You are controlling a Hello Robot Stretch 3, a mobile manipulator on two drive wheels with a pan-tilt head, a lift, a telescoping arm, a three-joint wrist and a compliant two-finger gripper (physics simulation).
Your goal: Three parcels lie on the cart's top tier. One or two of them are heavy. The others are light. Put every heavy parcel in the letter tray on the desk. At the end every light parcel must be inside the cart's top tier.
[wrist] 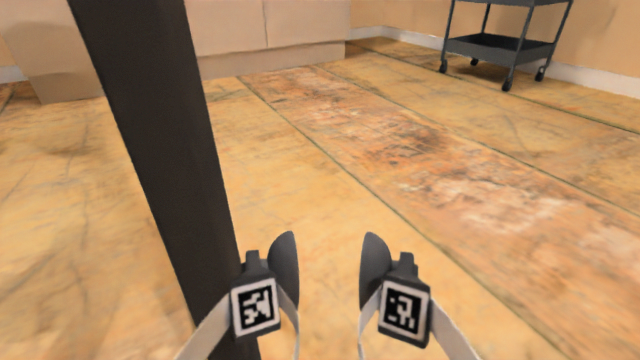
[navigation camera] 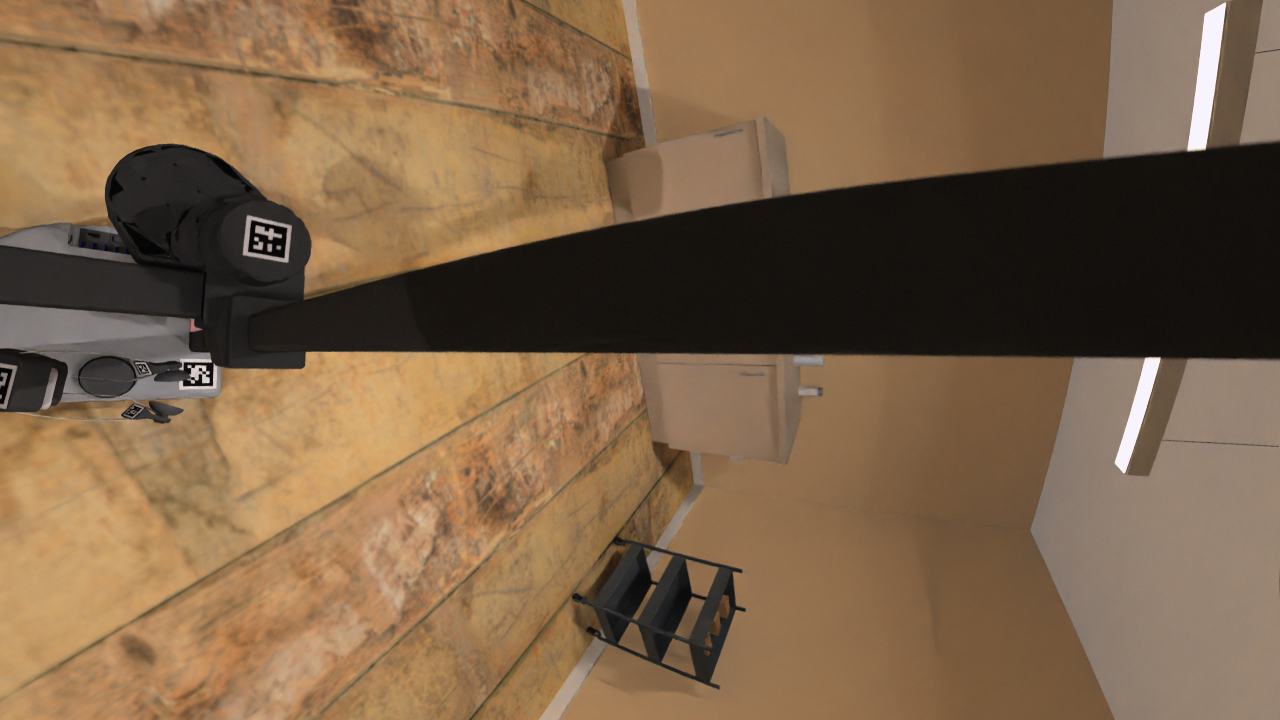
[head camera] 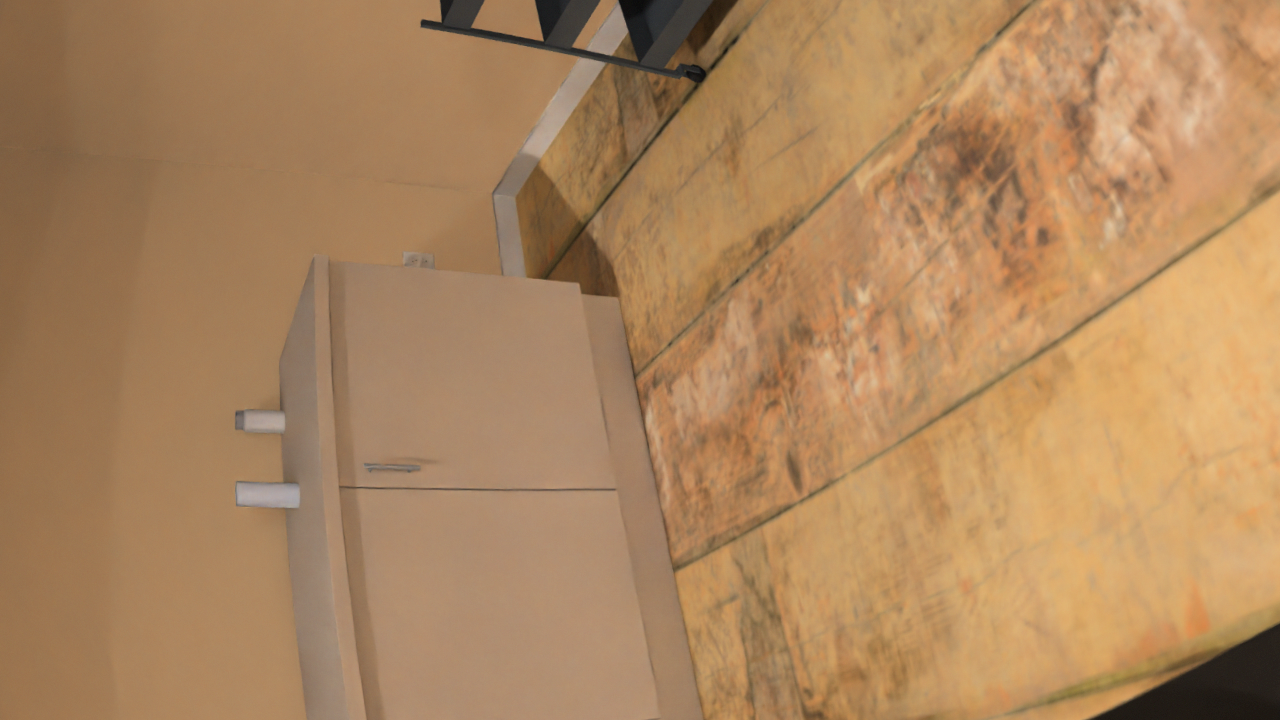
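Pixels of known places: gripper, fingertip midpoint: (navigation camera: 184, 393); robot's base, origin of the base link: (navigation camera: 110, 371).
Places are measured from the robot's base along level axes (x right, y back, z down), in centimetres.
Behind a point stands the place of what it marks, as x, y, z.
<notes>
My gripper (navigation camera: 168, 391) @(-8.6, -1.4, -45.5) (wrist: 329, 257) @(-8.6, -1.4, -45.5) is open and empty, with its two fingertips apart above the floor beside my base. The dark cart (head camera: 666, 35) @(-181.3, -104.2, -18.3) (navigation camera: 629, 582) @(-188.9, -123.2, -13.3) (wrist: 480, 52) stands far off near the wall: at the top edge of the head view, at the lower right in the navigation view and at the upper right in the wrist view. Small brown parcels (navigation camera: 715, 628) @(-176.2, -124.5, -70.8) lie in its top tier in the navigation view, too small to count surely or to tell apart. The desk and the letter tray do not show in these views.
A beige cabinet (head camera: 474, 376) @(-221.2, -21.4, -49.6) (navigation camera: 720, 411) @(-221.2, -21.3, -53.1) (wrist: 305, 25) stands against the wall, with two pale cylinders (head camera: 264, 420) @(-268.1, -10.0, -97.4) (head camera: 268, 494) @(-241.1, 9.6, -99.6) on top. My dark mast (navigation camera: 760, 277) @(-11.6, 6.5, -122.5) (wrist: 165, 150) hides part of the cabinet. My grey base (navigation camera: 89, 333) @(2.6, 7.3, -16.0) is at the navigation view's left.
</notes>
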